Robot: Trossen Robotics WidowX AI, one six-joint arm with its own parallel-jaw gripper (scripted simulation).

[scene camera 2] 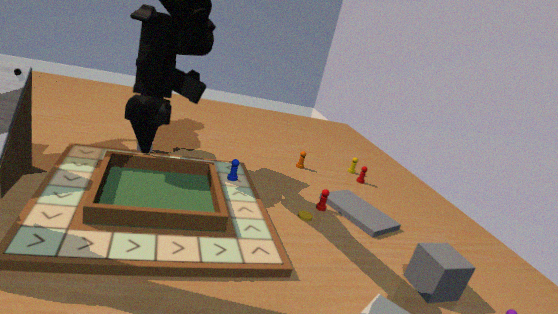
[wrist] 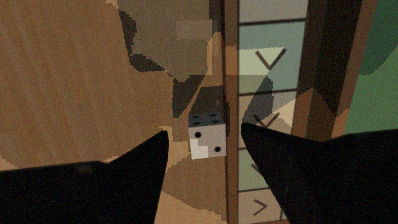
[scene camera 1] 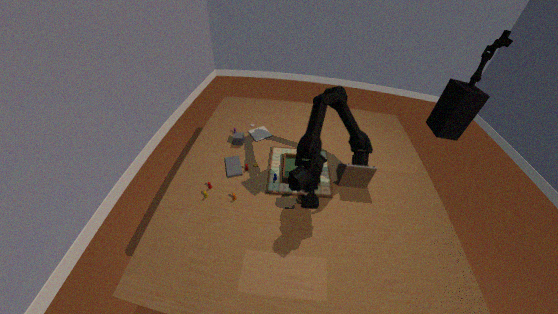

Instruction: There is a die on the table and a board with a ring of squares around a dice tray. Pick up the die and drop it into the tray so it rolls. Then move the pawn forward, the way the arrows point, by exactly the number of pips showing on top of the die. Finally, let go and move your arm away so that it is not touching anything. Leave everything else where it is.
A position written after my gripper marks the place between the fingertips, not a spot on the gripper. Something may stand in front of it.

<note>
My gripper (scene camera 2: 146, 146) is open, holding nothing. I also see a white die (wrist: 207, 132), a grey slab (scene camera 2: 374, 222) and a grey cube (scene camera 2: 437, 271).
My gripper shows as well in the wrist view (wrist: 205, 132). The wrist view does not show the grey slab: it is out of frame. The wrist view does not show the grey cube: it is out of frame.
</note>
